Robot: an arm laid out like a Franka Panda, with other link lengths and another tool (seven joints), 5 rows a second.
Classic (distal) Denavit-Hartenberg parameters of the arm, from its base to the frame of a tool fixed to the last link. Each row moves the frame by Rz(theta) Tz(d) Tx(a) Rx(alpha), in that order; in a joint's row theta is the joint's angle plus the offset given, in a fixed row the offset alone. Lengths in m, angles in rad.
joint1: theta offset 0  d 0.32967  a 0  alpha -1.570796
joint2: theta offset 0  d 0  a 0  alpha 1.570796
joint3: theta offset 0  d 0.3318  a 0.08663  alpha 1.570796
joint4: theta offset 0  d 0  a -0.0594  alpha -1.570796
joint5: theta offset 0  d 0.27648  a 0  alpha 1.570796
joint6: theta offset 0  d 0  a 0.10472  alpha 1.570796
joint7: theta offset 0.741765  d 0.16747  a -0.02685  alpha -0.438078
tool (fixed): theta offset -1.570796  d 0.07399  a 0  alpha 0
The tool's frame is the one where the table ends.
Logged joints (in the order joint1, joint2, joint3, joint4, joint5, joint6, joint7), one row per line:
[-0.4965 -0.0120 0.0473 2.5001 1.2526 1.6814 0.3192]
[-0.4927 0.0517 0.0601 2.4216 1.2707 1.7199 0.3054]
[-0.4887 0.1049 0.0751 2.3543 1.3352 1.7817 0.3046]
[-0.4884 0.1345 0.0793 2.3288 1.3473 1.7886 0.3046]
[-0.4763 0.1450 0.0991 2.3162 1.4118 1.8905 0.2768]
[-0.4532 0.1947 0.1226 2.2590 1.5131 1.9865 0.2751]
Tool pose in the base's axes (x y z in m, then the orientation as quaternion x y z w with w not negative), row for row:
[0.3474 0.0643 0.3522 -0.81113 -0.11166 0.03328 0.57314]
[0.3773 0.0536 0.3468 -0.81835 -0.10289 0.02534 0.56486]
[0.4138 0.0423 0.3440 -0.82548 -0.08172 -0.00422 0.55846]
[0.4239 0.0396 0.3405 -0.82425 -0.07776 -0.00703 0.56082]
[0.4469 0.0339 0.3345 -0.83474 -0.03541 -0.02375 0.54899]
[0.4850 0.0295 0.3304 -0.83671 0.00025 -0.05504 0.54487]
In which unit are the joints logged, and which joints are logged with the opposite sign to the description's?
The joints are logged in radians. Opposite sign: joint4, joint7.
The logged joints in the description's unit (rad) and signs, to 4 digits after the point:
[-0.4965 -0.0120 0.0473 -2.5001 1.2526 1.6814 -0.3192]
[-0.4927 0.0517 0.0601 -2.4216 1.2707 1.7199 -0.3054]
[-0.4887 0.1049 0.0751 -2.3543 1.3352 1.7817 -0.3046]
[-0.4884 0.1345 0.0793 -2.3288 1.3473 1.7886 -0.3046]
[-0.4763 0.1450 0.0991 -2.3162 1.4118 1.8905 -0.2768]
[-0.4532 0.1947 0.1226 -2.2590 1.5131 1.9865 -0.2751]

